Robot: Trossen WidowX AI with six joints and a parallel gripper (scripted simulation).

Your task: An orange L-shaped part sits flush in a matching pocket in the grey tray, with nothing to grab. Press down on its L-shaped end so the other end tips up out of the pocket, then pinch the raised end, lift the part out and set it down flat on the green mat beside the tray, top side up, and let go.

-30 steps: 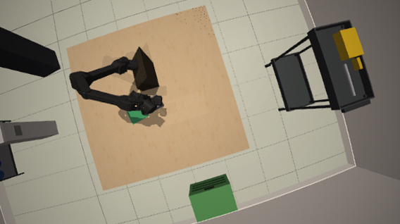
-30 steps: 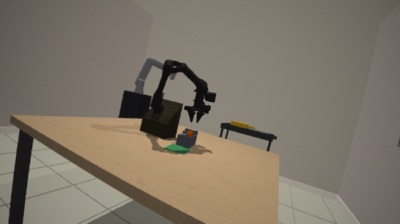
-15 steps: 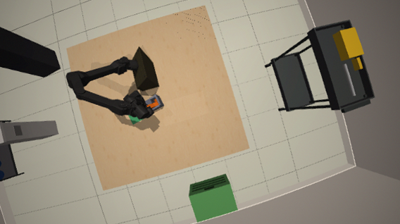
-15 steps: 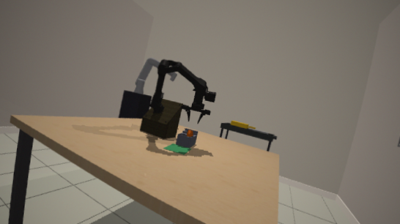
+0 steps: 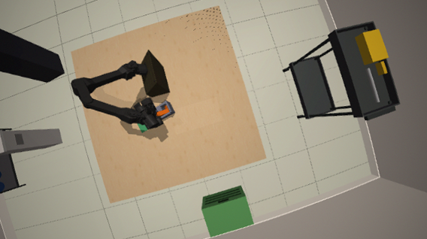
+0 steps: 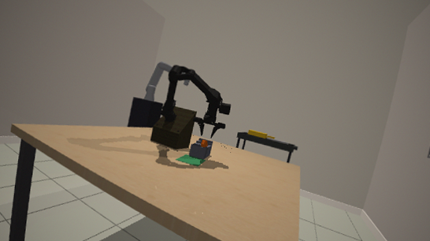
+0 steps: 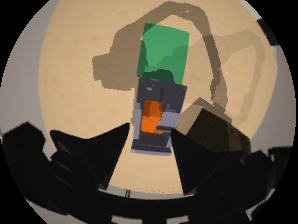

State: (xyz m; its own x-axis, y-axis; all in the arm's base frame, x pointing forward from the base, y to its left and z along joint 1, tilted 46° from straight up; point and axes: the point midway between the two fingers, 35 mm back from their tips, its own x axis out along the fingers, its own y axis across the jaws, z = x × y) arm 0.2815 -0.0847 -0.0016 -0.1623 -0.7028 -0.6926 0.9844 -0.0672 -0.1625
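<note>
The orange L-shaped part lies 20 mm behind my gripper tip, 30 mm to the left of it and 80 mm below it. The rest, counted from my gripper tip: green mat 150 mm to the right, 130 mm below.
</note>
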